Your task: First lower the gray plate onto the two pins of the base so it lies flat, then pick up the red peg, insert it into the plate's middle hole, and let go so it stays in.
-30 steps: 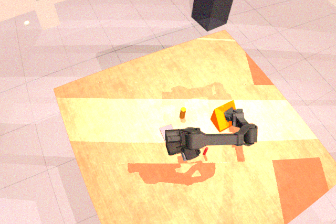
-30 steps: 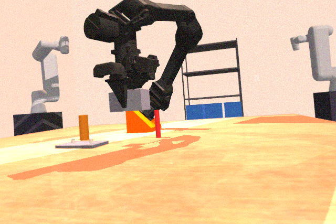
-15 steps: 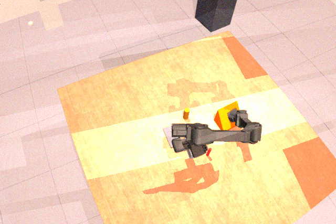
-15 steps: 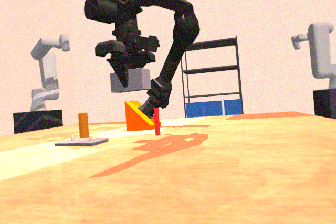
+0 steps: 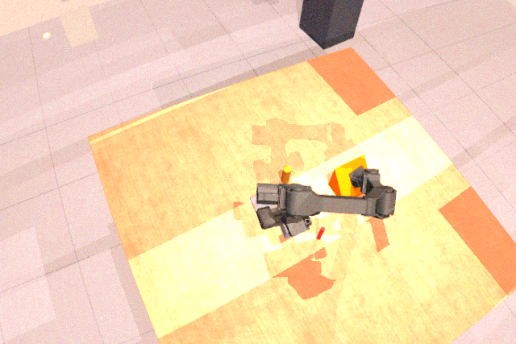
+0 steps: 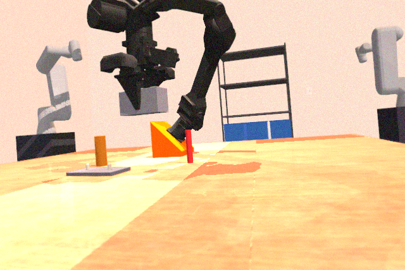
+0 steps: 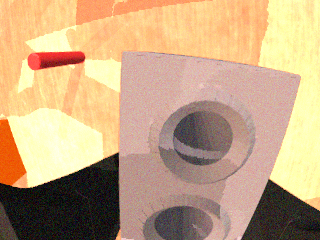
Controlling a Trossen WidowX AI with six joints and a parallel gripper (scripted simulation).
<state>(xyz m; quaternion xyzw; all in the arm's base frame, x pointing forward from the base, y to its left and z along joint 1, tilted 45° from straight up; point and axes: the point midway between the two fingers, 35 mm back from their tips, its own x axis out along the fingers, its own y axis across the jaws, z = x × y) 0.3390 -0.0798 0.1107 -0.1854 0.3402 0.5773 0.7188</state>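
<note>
My gripper tip is now 11 cm past the red peg, 9 cm above it and 7 cm to the right of it. From my gripper tip the other things lie so: orange cylinder (18 cm to the right, 14 cm behind, 9 cm below); then gray plate (3 cm above).
</note>
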